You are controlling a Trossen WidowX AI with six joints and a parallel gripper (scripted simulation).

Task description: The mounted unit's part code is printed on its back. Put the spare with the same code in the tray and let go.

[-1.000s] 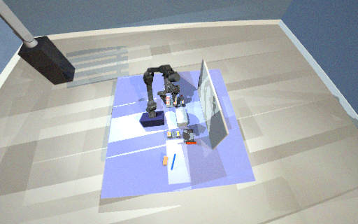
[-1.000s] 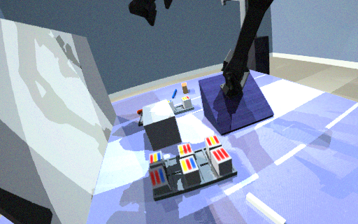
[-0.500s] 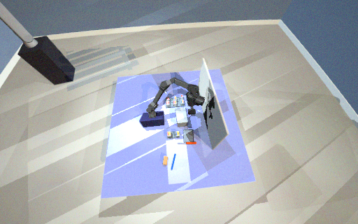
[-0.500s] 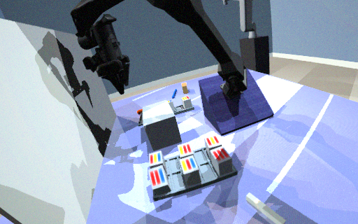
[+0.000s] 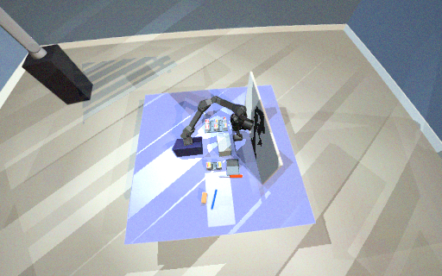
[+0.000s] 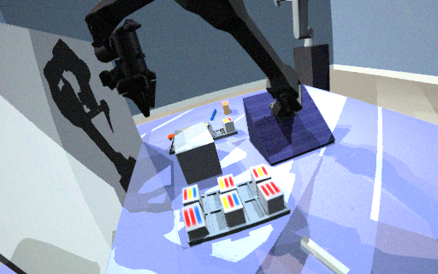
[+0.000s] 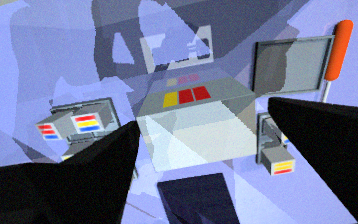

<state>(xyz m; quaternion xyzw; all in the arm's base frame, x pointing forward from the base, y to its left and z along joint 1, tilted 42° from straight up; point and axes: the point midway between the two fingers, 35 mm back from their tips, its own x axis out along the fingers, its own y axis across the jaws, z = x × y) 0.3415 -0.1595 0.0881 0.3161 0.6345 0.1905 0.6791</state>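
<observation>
Right now my gripper tip is 20 cm to the right of the grey spare block, 16 cm above it and 11 cm past it. Round my gripper tip: flat grey tray (19 cm below, 18 cm to the right, 6 cm behind); tall white board (16 cm ahead, 3 cm above, 2 cm to the right); mounted unit (15 cm below, 8 cm behind, 2 cm to the left).
</observation>
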